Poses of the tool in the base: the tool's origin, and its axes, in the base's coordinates. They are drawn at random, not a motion.
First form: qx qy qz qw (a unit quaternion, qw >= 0); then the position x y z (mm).
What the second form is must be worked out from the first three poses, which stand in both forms.
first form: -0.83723, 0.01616, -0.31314, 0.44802, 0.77, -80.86, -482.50
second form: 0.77, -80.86, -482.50, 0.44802, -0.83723, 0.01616, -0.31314
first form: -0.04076, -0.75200, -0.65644, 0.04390, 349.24, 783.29, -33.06
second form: 349.24, 783.29, -33.06, 0.04390, -0.04076, -0.75200, -0.65644
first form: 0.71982, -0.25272, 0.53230, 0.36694, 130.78, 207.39, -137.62
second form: 130.78, 207.39, -137.62, 0.36694, 0.71982, -0.25272, 0.53230
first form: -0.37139, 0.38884, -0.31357, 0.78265, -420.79, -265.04, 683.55
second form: -420.79, -265.04, 683.55, 0.78265, -0.37139, 0.38884, -0.31357
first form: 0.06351, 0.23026, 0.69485, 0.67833, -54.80, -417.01, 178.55
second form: -54.80, -417.01, 178.55, 0.67833, 0.06351, 0.23026, 0.69485
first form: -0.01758, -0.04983, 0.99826, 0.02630, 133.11, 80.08, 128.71
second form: 133.11, 80.08, 128.71, 0.02630, -0.01758, -0.04983, 0.99826
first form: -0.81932, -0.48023, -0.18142, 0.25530, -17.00, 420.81, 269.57
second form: -17.00, 420.81, 269.57, 0.25530, -0.81932, -0.48023, -0.18142
